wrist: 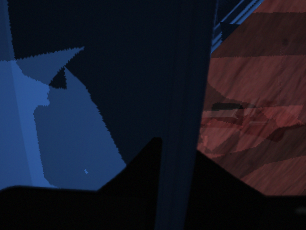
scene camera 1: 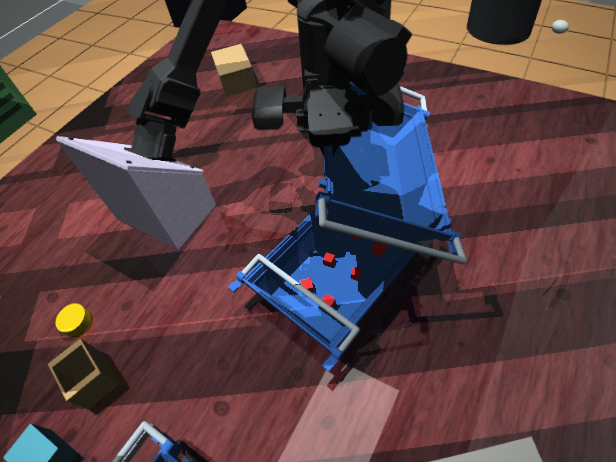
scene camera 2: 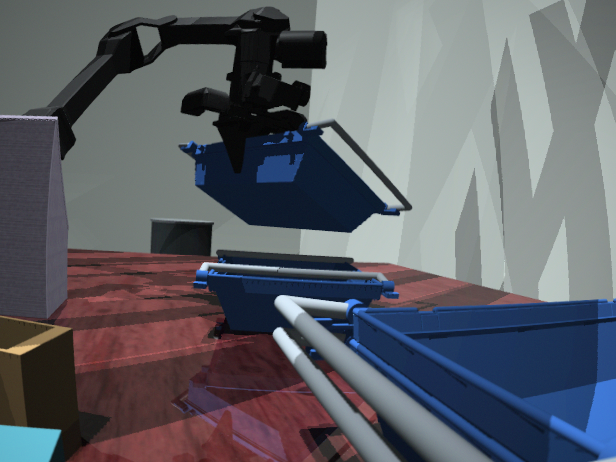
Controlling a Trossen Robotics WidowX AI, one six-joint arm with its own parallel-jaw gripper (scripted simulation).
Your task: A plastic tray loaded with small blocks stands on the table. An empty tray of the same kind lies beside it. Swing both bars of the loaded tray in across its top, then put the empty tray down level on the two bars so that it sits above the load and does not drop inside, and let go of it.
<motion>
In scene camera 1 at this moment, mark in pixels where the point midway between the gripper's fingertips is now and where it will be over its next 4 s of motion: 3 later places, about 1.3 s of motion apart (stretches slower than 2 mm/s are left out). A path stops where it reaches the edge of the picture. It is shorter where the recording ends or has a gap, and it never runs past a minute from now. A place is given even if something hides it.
The gripper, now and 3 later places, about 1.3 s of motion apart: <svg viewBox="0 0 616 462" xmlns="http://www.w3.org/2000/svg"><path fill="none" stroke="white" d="M328 154L310 183L312 190L311 205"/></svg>
</motion>
